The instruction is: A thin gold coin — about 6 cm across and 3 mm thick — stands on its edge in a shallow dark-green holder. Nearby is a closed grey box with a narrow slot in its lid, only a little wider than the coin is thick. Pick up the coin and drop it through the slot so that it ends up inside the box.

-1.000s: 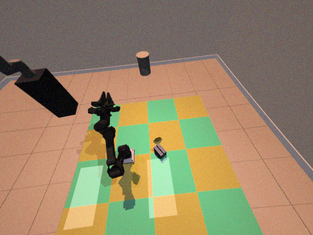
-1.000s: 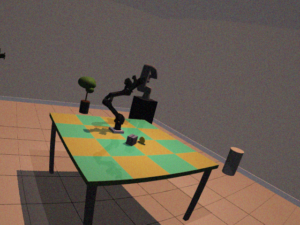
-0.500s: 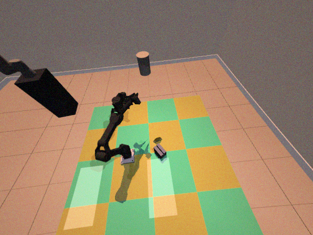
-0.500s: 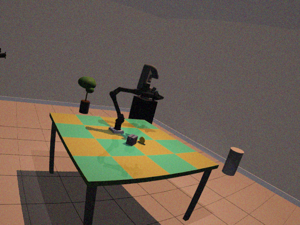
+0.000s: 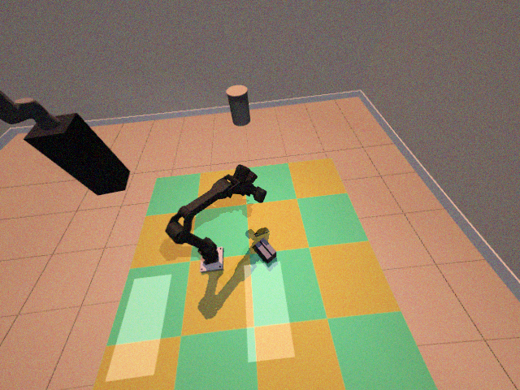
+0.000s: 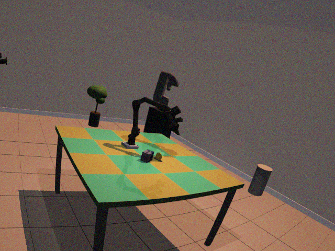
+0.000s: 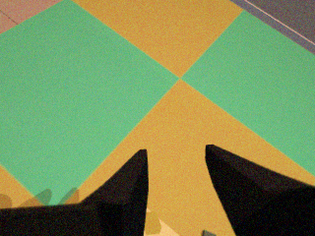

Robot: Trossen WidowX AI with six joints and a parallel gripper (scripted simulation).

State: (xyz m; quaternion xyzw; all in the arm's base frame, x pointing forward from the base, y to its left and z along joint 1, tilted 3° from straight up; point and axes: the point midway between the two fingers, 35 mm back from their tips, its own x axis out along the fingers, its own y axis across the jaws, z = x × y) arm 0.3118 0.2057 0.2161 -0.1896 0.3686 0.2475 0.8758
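Now: the gold coin 20 cm below my gripper tip, 13 cm to the right of it and 3 cm behind it.
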